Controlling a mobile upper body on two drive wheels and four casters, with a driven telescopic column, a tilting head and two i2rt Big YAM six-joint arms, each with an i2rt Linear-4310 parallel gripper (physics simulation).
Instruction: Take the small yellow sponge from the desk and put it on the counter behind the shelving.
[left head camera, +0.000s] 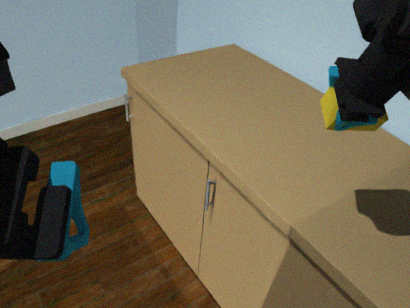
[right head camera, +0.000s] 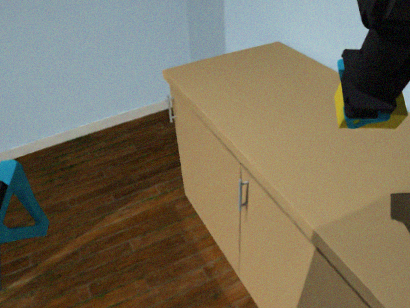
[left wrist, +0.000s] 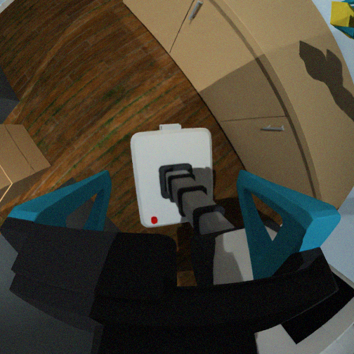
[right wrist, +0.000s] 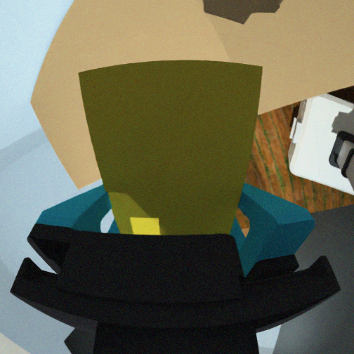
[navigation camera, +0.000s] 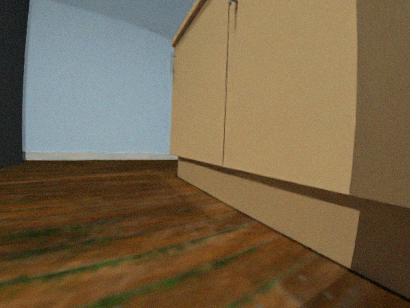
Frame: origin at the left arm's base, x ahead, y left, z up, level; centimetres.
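Seen in the pictures: left gripper, fingertip midpoint: (left head camera: 37, 237) (right head camera: 11, 227); right gripper, fingertip midpoint: (left head camera: 334, 114) (right head camera: 349, 111).
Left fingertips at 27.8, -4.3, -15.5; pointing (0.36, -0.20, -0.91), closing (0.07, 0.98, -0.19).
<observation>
A point is followed by its place in that frame, as x, y, z.
The yellow sponge (left head camera: 329, 108) @(57.5, -42.8, -19.3) (right head camera: 399, 116) @(54.4, -51.6, -19.3) (left wrist: 342, 14) (right wrist: 175, 135) is between the fingers of my right gripper (left head camera: 350, 107), which is shut on it. The sponge is held up over the counter (left head camera: 225, 95) @(115.2, -33.5, -50.0) (right head camera: 265, 100) @(110.9, -34.3, -50.0) (left wrist: 280, 35) (right wrist: 150, 35), a long tan top on cabinets, and the gripper's shadow falls on that top. My left gripper (left wrist: 173, 177) is open and empty beside the counter's front, over the floor; in the left head camera a teal finger of it shows at the lower left. The desk and the shelving cannot be made out for certain.
Cabinet doors (left head camera: 170, 150) @(106.4, -14.0, -68.9) (navigation camera: 285, 90) @(68.1, -37.9, -106.0) with metal handles stand close at the right in the navigation camera. Pale blue walls (left head camera: 65, 50) @(237.0, 66.1, -83.4) (navigation camera: 100, 85) @(208.4, 111.8, -52.8) rise behind. A dark panel (navigation camera: 11, 80) @(136.8, 136.6, -73.2) stands at the far left. My white base (left wrist: 172, 145) stands on the wooden floor (left wrist: 90, 85).
</observation>
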